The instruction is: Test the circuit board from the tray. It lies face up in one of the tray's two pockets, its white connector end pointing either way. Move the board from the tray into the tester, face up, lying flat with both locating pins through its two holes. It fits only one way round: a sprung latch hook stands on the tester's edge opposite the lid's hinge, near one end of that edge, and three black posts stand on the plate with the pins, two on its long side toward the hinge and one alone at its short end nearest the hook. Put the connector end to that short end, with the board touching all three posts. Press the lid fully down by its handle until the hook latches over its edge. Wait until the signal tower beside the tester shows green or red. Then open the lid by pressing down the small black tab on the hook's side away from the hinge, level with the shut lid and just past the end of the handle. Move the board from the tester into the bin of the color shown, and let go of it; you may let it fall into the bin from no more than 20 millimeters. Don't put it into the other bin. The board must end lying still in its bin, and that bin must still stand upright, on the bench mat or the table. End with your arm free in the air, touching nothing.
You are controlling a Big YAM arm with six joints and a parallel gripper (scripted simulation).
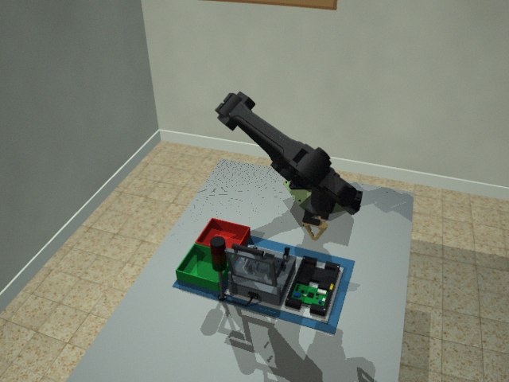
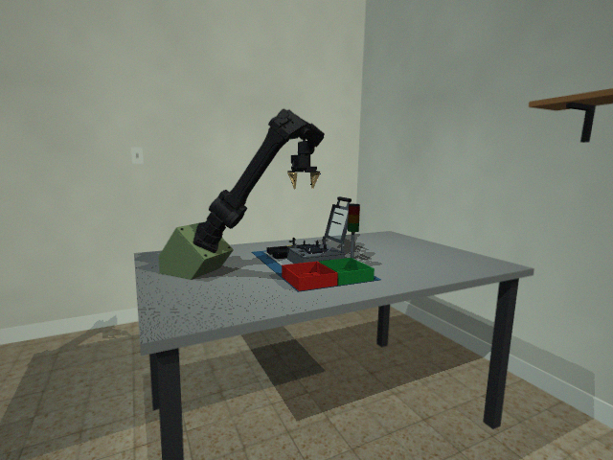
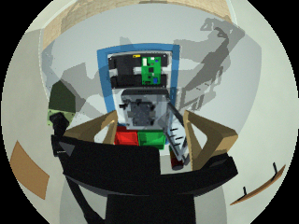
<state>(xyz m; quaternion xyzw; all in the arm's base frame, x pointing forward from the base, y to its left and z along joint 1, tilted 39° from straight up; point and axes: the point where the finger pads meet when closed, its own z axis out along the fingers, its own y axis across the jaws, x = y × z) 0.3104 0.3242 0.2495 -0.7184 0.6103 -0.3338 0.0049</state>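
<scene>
My hand is 29 cm above the green circuit board. Round my hand: tester plate 2 cm behind, 17 cm to the right, 24 cm below; latch hook 9 cm behind, 12 cm to the right, 22 cm below; clear lid 9 cm ahead, 17 cm to the right, 13 cm below.
</scene>
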